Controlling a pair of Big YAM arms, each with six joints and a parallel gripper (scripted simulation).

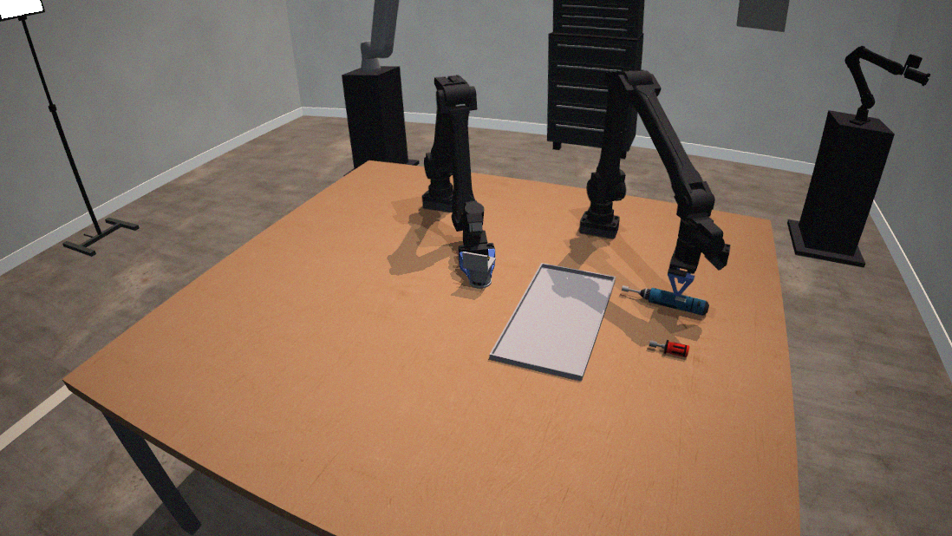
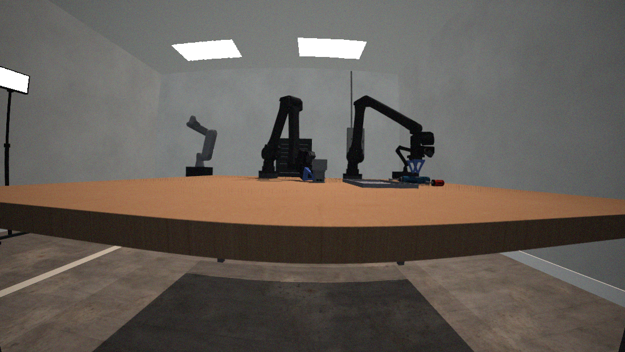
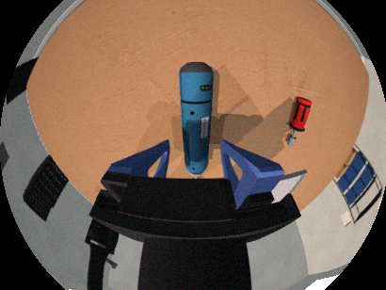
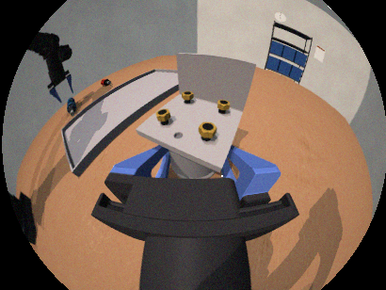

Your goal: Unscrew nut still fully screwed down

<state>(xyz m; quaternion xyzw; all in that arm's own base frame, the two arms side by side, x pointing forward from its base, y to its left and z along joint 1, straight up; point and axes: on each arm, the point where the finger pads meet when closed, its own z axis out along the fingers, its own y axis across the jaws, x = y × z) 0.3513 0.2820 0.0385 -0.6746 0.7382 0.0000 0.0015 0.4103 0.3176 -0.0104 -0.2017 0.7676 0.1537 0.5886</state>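
Now: the joint module 1 cm above my right hand. The rest, counted from my right hand: flat grey tray: 8 cm ahead, 25 cm to the left, 2 cm below; then red-handled tool: 13 cm ahead, 54 cm to the left, 1 cm below; then grey bracket: 5 cm above.
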